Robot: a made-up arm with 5 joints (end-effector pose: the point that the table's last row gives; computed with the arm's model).
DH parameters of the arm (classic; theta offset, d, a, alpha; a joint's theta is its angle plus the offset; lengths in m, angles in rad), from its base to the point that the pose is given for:
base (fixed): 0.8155 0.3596 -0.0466 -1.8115
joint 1: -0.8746 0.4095 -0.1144 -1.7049
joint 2: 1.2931 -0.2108 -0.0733 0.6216
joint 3: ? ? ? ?
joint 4: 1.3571 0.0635 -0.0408 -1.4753
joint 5: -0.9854 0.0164 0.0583 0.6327
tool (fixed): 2.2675 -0.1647 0 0
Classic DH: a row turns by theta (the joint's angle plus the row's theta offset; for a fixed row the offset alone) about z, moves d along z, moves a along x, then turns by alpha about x.
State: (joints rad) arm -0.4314 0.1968 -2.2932 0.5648 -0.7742
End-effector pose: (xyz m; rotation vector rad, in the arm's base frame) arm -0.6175 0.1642 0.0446 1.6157 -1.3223 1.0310
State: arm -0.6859 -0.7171 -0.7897 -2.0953 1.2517
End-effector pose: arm -0.5143 -0.1972 0.0156 -1.2289 -1.1323 -0.5112
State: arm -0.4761 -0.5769 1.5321 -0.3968 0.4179
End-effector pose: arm -0.4862 -0.1652 0.1867 -1.6837 1.0711 1.8540
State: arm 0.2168 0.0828 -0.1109 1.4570 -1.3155
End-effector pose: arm -0.6097 0.2001 0.3939 1.4602 0.3114 -2.2730
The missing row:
joint 3: -0.9569 -0.2159 0.0249 0.9852
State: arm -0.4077 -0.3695 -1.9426 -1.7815 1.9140
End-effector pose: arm -0.6037 -0.1940 0.1731 -1.7692 -1.0117 -0.4396
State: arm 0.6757 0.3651 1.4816 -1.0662 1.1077
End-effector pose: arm -0.7313 0.0716 0.6137 0.6338 2.1462 0.9997
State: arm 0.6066 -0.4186 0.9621 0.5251 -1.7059
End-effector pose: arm -0.4873 0.2103 0.6301 1.8770 0.8705 -2.3640
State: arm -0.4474 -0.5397 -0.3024 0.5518 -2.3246
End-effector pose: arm -0.8122 0.0095 0.1428 1.5116 1.3509 -0.0245
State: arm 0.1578 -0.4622 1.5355 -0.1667 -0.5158
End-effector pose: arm -0.4937 -0.0283 0.4563 -1.9788 0.5966 2.1388
